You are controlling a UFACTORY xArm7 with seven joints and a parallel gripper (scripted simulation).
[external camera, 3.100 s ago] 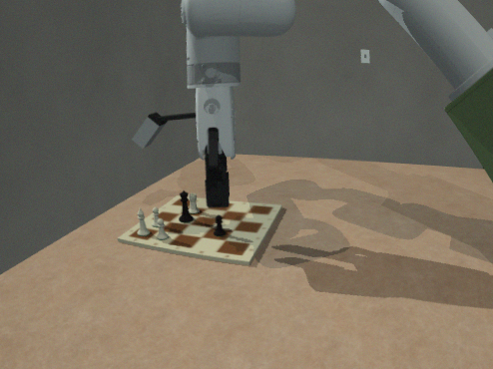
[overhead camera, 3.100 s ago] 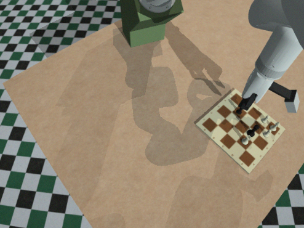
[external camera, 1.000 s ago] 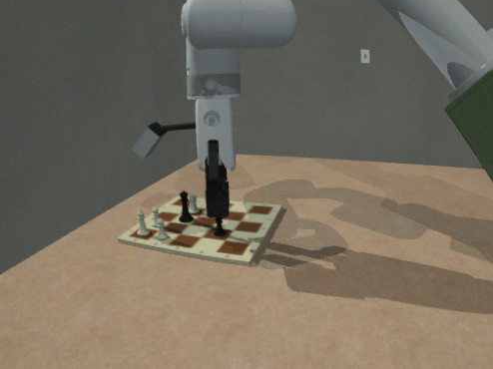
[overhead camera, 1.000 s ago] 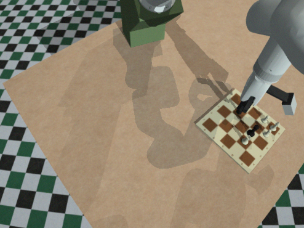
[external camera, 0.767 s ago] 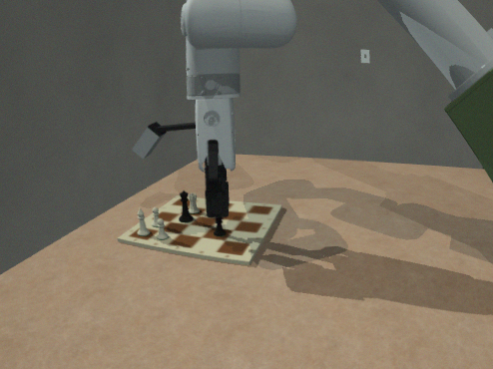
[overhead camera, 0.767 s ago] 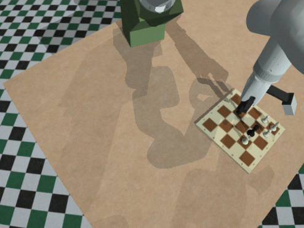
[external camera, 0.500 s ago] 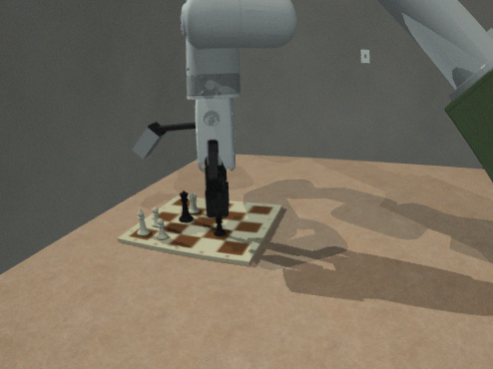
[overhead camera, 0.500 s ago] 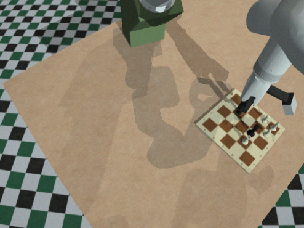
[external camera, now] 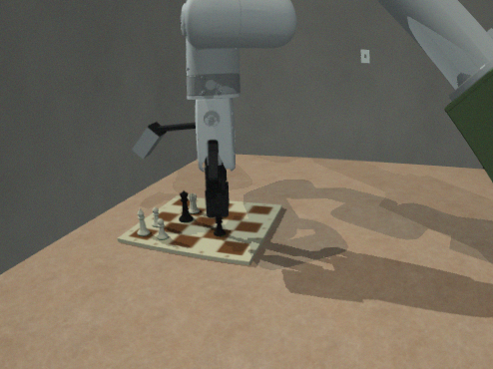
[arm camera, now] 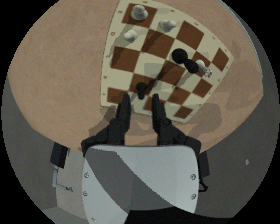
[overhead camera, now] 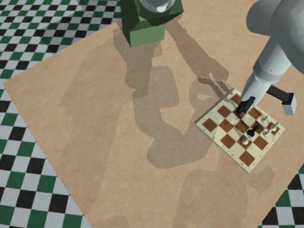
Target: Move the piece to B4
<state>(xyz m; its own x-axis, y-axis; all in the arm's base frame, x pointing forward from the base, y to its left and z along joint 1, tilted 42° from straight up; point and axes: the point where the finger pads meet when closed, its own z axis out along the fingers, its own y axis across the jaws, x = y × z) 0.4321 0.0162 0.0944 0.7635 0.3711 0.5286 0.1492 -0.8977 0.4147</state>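
The black pawn is 40 mm below my hand. From my hand the other things lie so: chessboard 40 mm ahead, 40 mm to the right, 60 mm below; white rook-like piece 70 mm ahead, 80 mm to the right, 40 mm below; black piece 70 mm ahead, 40 mm to the right, 30 mm below.
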